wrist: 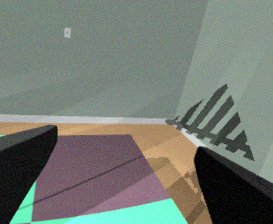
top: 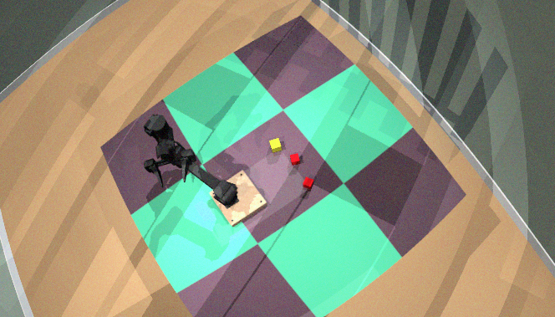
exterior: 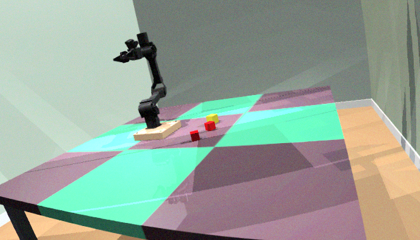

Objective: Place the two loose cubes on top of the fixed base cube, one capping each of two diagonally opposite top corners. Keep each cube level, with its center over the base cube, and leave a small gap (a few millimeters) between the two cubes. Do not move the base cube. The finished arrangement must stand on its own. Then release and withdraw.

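Now: gripper tip 420 mm short of the yellow cube, 90 mm to the right of it and 390 mm above it.
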